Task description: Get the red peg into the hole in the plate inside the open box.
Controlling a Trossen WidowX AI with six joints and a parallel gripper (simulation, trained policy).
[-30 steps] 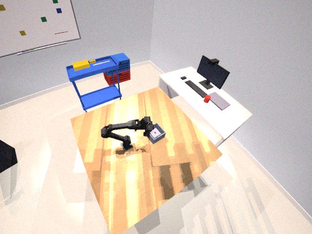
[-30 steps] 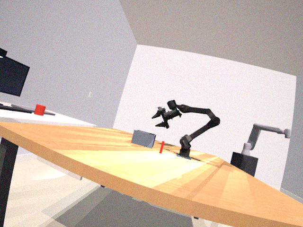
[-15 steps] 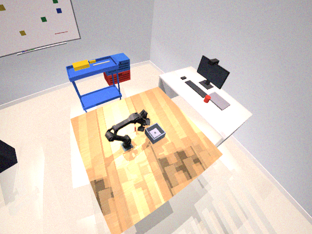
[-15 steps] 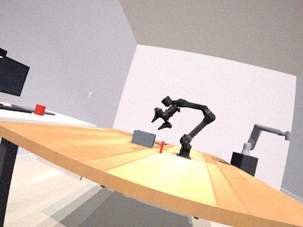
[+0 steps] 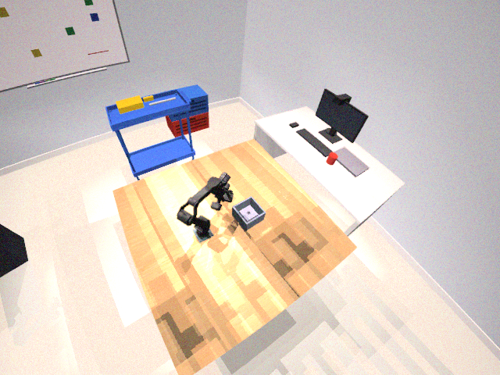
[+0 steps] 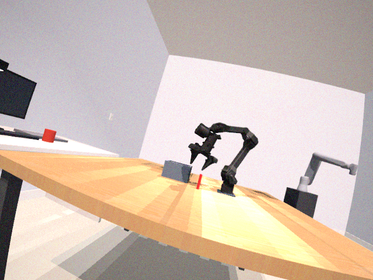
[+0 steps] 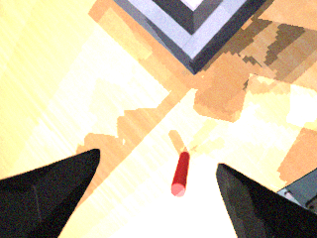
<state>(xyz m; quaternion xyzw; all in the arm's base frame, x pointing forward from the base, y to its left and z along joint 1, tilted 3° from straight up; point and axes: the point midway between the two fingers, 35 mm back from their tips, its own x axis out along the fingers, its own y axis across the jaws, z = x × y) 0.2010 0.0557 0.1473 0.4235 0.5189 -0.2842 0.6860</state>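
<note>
Now: the red peg 30 mm behind my gripper tip, 30 mm to the left of it and 70 mm below it. From my gripper tip the other things lie so: grey box: 100 mm ahead, 160 mm to the right, 80 mm below.
</note>
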